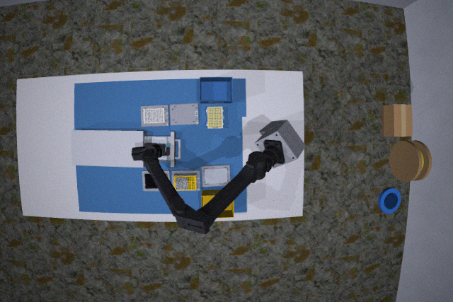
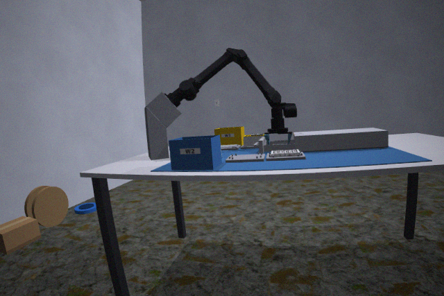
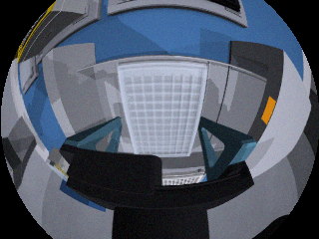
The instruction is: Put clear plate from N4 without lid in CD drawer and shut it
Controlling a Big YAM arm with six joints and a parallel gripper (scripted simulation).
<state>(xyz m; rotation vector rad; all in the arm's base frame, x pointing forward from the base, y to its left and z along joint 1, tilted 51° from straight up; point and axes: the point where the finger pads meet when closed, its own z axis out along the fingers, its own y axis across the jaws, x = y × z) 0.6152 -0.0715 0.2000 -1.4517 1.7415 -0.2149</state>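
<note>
The clear plate lies right at my hand. The rest, counted from my hand: drawer (4 cm ahead); then black plate (2 cm ahead, 20 cm to the left, 1 cm below); then cooler CD (16 cm ahead, 1 cm to the left, 1 cm above).
</note>
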